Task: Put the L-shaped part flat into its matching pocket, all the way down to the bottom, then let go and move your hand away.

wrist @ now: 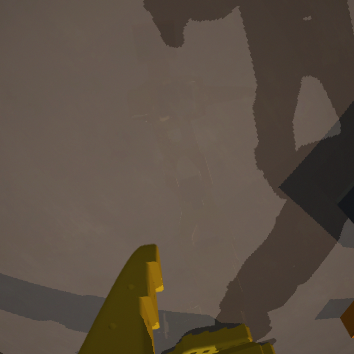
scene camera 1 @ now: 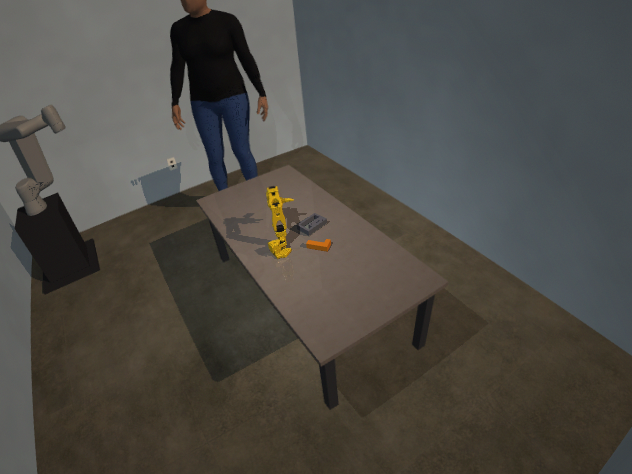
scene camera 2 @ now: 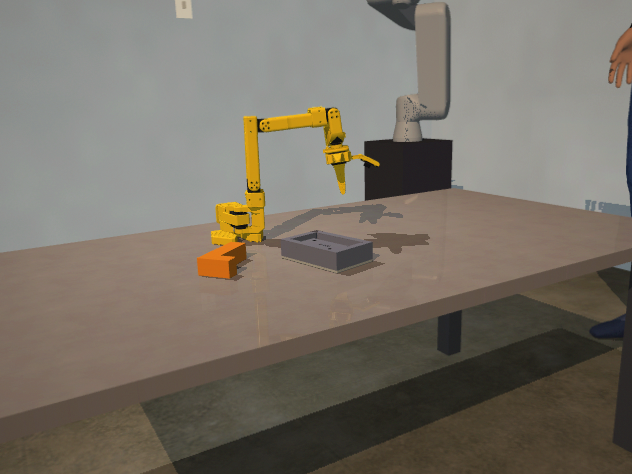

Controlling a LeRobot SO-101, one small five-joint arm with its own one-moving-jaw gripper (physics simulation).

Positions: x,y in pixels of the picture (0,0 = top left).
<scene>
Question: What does the orange L-shaped part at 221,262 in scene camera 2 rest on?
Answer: The table.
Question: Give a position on a grey pocket block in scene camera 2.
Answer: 335,253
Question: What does my gripper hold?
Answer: Nothing.
</scene>
